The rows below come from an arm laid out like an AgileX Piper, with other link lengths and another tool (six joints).
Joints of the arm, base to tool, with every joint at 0 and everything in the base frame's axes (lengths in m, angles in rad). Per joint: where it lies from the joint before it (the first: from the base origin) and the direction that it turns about. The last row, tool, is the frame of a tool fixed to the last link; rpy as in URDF.
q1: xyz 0 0 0.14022 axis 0 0 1
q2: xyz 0 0 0 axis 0 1 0
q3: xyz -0.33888 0 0.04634 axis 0 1 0
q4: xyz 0.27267 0 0.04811 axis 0.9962 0 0.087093
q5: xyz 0 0 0 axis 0 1 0
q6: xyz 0.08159 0 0.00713 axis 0.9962 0 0.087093
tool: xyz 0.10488 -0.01 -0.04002 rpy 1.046 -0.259 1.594
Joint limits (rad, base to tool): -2.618..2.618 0..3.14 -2.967..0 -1.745..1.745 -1.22..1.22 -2.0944..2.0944
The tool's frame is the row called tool.
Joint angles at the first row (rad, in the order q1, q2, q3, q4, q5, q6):
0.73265 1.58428 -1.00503 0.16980 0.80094 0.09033
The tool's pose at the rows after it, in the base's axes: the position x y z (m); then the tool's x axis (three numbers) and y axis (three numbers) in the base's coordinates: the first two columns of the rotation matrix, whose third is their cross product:
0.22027 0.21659 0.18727 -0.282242 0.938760 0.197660 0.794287 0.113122 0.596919
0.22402 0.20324 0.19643 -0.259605 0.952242 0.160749 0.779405 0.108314 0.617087
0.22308 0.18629 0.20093 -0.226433 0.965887 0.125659 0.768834 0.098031 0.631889
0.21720 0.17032 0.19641 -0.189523 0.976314 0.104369 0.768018 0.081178 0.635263
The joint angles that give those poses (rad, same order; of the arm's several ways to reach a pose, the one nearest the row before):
0.72666 1.57658 -1.02230 0.11343 0.82289 0.13122
0.71226 1.54722 -1.02529 0.05045 0.85007 0.17784
0.69555 1.51009 -1.00142 -0.00654 0.86473 0.22504
0.67881 1.47707 -0.94846 -0.04039 0.85320 0.26299

